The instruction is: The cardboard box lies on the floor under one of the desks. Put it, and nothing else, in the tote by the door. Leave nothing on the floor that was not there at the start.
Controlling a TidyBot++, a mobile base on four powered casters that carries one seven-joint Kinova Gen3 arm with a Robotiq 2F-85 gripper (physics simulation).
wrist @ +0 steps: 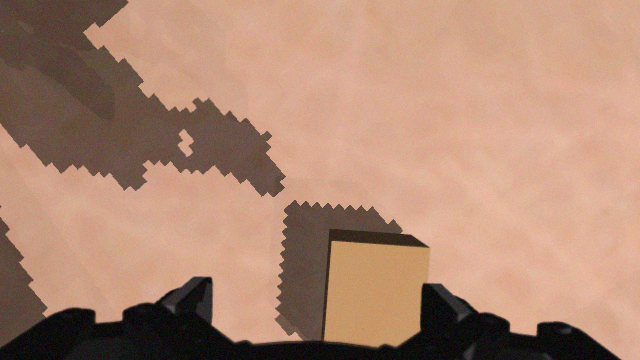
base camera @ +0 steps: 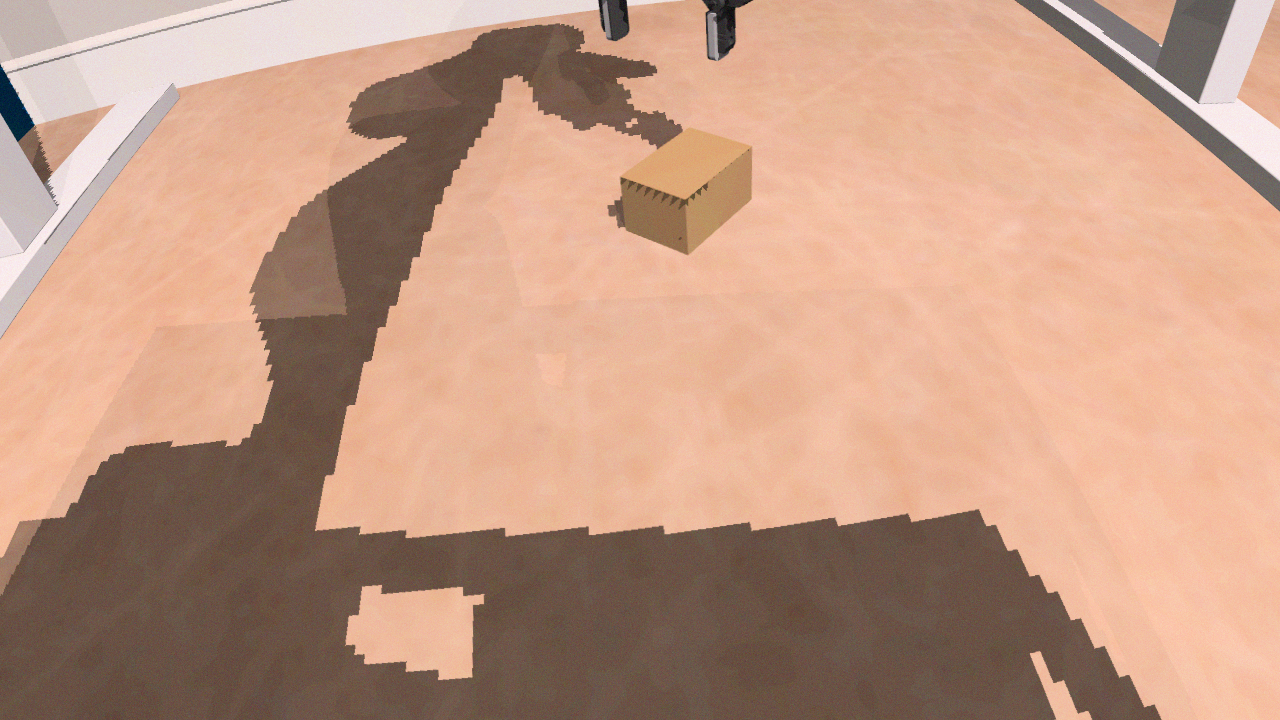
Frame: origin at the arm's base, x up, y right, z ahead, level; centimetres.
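Seen in the pictures: gripper, fingertip midpoint: (wrist: pixel 316 303) (base camera: pixel 666 46).
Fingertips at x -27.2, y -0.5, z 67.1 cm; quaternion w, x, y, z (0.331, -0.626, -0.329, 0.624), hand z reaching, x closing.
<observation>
A point is followed by its place in that frame.
The cardboard box (base camera: pixel 686 183) @(x -34.6, y 0.5, z 59.0 cm) (wrist: pixel 376 292) @(x -34.6, y 1.5, z 63.6 cm) lies on the floor, its plain tan top facing up. My gripper (base camera: pixel 667 37) @(x -27.2, y -0.5, z 67.1 cm) (wrist: pixel 316 303) @(x -27.2, y -0.5, z 67.1 cm) is open and empty, pointing down above the floor. In the base camera view its fingertips show at the top edge, higher in the picture than the box and apart from it. In the wrist view the box shows between the two fingers, off to the right, and the right fingertip overlaps its right edge. The lower end of the box is hidden behind the gripper body. The tote does not show in either view.
A white desk frame with a leg (base camera: pixel 1210 53) @(x -31.9, y 53.6, z 78.0 cm) stands at the upper right, and another white frame rail (base camera: pixel 98 161) @(x -37.1, y -66.8, z 79.9 cm) runs along the left. A white wall base (base camera: pixel 295 40) @(x -36.7, y -51.4, z 107.5 cm) crosses the back. A dark blue thing (base camera: pixel 12 111) @(x -35.8, y -95.8, z 98.8 cm) shows at the left edge. The arm's shadow falls across the floor.
</observation>
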